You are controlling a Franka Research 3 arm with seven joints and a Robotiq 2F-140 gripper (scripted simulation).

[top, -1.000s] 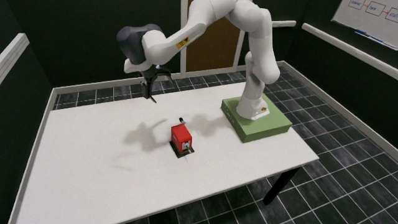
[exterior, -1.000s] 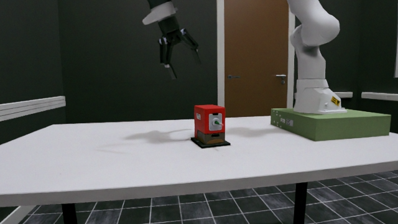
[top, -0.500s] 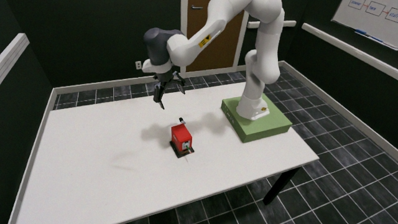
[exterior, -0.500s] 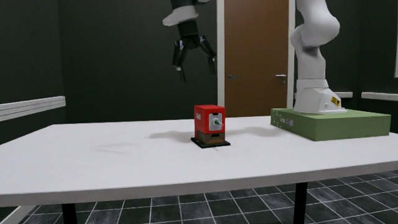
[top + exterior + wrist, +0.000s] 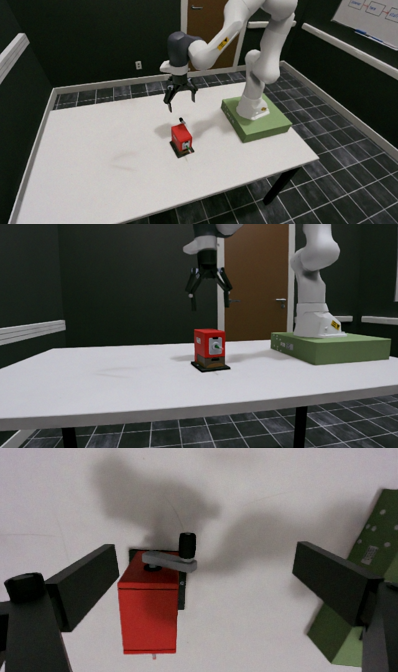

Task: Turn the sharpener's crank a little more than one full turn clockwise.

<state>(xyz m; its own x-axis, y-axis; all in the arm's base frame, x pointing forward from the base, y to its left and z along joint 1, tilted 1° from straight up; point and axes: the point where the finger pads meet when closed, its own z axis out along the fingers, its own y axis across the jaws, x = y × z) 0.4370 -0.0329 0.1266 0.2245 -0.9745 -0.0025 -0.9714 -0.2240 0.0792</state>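
The black knob lies 100 mm below my hand, 20 mm to the left of it and 10 mm ahead of it. The rest, counted from my hand: crank 110 mm below, 30 mm to the left, 20 mm ahead.
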